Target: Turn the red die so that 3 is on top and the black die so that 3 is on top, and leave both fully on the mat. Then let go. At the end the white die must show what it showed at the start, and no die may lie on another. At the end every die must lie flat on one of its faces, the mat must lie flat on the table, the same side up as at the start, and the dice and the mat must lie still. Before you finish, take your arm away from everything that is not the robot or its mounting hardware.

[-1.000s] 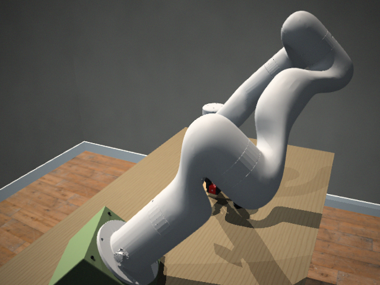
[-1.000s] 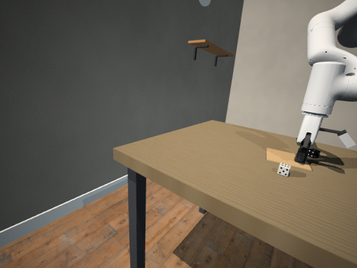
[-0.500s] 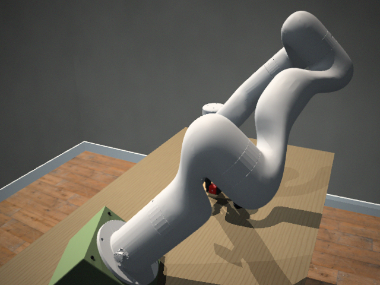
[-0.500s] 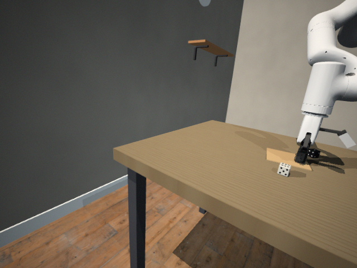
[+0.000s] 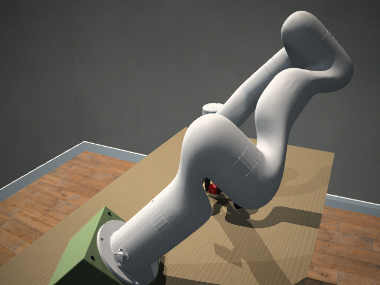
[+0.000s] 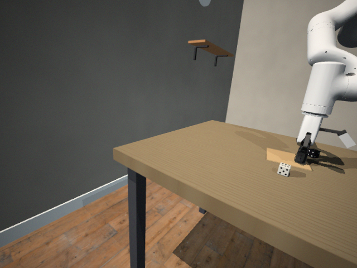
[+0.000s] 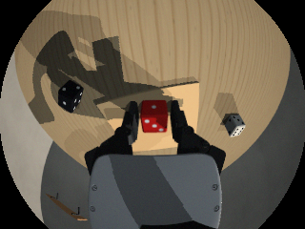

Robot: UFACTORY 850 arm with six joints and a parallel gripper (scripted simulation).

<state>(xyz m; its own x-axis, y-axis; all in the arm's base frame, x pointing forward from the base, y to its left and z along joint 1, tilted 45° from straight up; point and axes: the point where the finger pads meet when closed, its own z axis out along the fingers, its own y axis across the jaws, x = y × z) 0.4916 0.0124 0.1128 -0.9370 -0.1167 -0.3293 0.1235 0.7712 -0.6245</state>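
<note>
The red die lies 1 cm below my hand. From my hand the other things lie so: tan mat: 4 cm ahead, 1 cm to the right, 2 cm below; black die: 5 cm behind, 11 cm to the right, 1 cm below; white die: 5 cm ahead, 15 cm to the left, 1 cm below.
</note>
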